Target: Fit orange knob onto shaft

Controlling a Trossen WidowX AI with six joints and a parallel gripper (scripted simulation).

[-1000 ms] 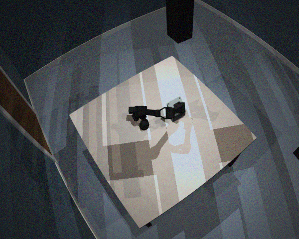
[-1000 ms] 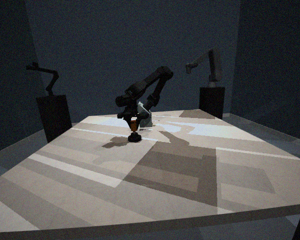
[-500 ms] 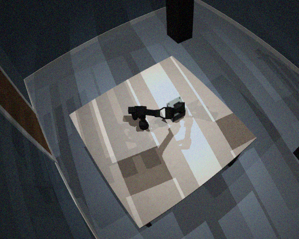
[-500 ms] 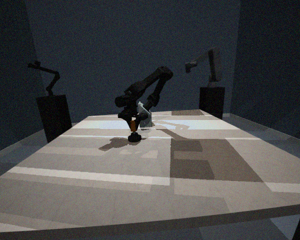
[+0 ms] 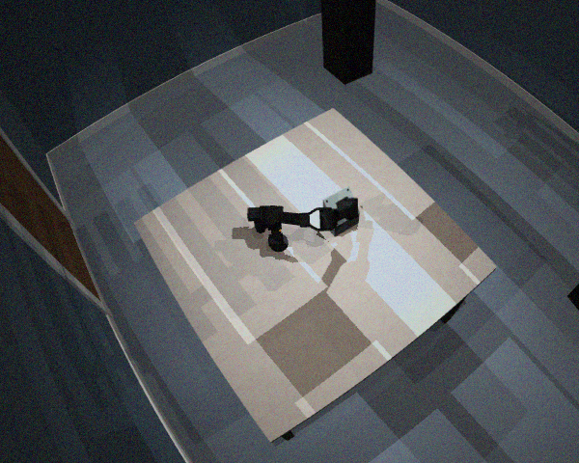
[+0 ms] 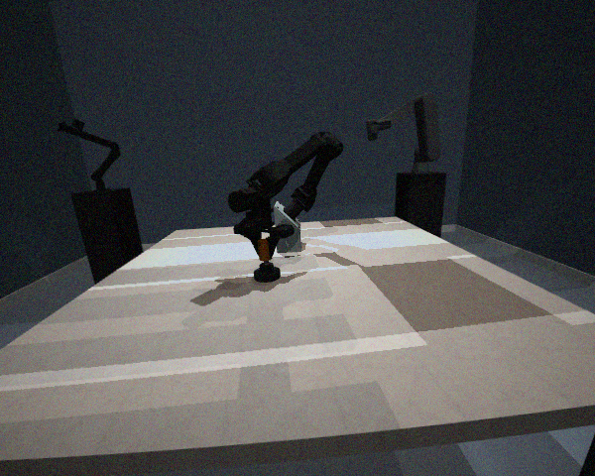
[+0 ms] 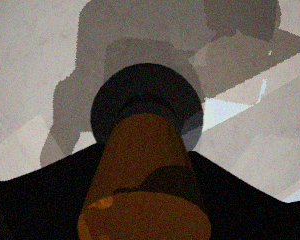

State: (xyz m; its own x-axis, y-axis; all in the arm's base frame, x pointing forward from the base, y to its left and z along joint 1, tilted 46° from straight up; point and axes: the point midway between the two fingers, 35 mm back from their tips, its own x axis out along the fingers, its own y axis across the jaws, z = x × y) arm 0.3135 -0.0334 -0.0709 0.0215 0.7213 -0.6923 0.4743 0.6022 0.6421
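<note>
The orange knob lies 30 mm above my gripper tip. Round my gripper tip: round pedestal (40 mm below).
</note>
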